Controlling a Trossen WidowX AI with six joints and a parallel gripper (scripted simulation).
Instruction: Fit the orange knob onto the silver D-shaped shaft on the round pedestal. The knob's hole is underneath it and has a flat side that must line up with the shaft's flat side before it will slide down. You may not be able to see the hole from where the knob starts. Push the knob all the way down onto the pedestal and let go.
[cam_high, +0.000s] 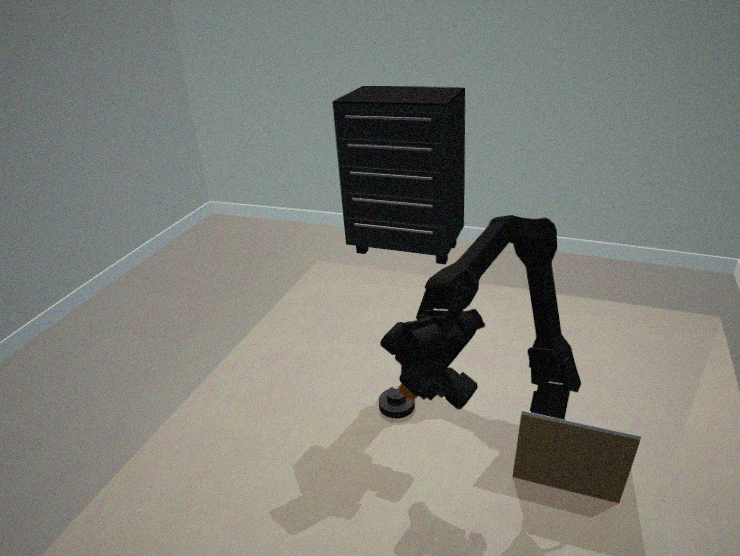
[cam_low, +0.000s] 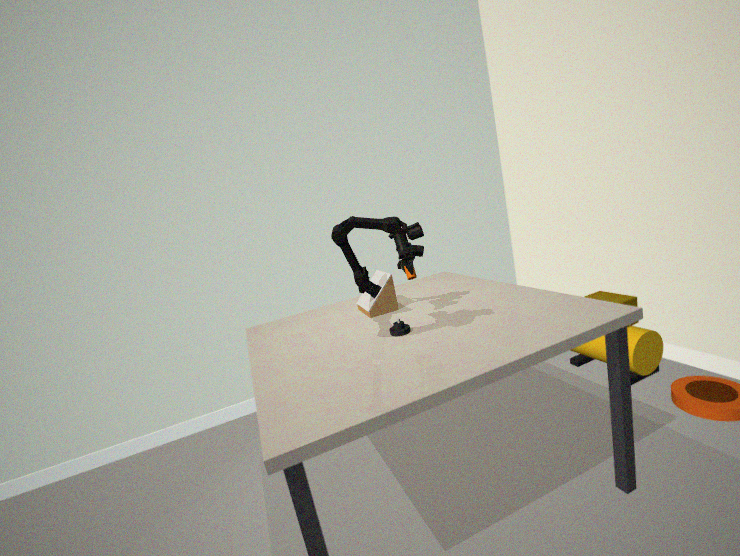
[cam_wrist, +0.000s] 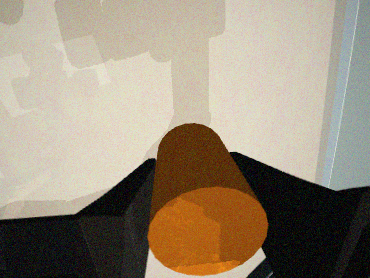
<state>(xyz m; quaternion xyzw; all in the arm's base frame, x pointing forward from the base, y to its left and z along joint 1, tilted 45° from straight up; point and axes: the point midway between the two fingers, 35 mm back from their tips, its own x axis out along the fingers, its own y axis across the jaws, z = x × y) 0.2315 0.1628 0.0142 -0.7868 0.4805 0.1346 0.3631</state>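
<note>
Now: the orange knob 30 mm above my gripper tip and 20 mm behind it. The rest, counted from my gripper tip: dark round pedestal: 160 mm below, 130 mm to the right, 90 mm ahead.
</note>
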